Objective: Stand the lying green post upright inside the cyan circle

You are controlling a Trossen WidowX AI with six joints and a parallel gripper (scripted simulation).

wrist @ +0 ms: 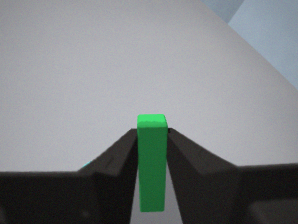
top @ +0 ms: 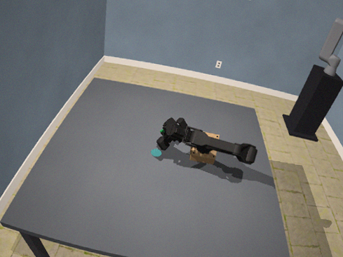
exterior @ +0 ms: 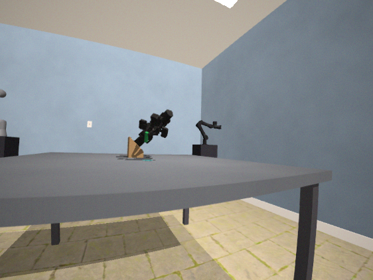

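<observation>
Now: the green post 3 cm below my hand, 2 cm to the right of it and 1 cm ahead of it. Round my hand: cyan circle (16 cm below, 3 cm ahead, 1 cm to the right).
</observation>
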